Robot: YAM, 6 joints.
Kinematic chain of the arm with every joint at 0, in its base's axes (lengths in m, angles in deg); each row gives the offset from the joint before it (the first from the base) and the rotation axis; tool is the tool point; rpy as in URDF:
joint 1: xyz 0 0 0.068 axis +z
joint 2: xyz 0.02 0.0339 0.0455 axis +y
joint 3: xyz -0.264 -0.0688 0 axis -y
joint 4: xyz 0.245 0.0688 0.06 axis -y
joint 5: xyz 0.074 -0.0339 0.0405 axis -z
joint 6: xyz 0.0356 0 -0.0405 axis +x
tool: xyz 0 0 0 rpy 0 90 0
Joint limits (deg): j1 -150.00..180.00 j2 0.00..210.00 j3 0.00..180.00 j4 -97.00..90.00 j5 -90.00..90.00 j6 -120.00..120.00
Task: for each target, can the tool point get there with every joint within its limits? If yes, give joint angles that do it. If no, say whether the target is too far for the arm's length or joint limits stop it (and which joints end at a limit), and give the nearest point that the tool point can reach.
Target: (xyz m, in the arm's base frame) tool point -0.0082 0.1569 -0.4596
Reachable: no: joint limits stop it (at a limit: joint 2) | nearest point -0.0091 0.1749 -0.3728 | short by 0.089 m
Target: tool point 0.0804 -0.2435 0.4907
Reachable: yes | joints -66.07 71.90 71.43 44.06 45.29 -92.34
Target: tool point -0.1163 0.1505 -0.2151
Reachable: yes | joints 134.49 178.34 64.51 -6.24 39.13 -45.14
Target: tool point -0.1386 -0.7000 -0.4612
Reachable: no: too far | nearest point -0.0992 -0.5010 -0.2680 | short by 0.280 m
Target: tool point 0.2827 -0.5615 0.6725
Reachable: no: too far | nearest point 0.2163 -0.4296 0.5368 | short by 0.201 m
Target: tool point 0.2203 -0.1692 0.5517
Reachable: yes | joints -32.34 96.64 140.73 -66.34 44.84 77.20
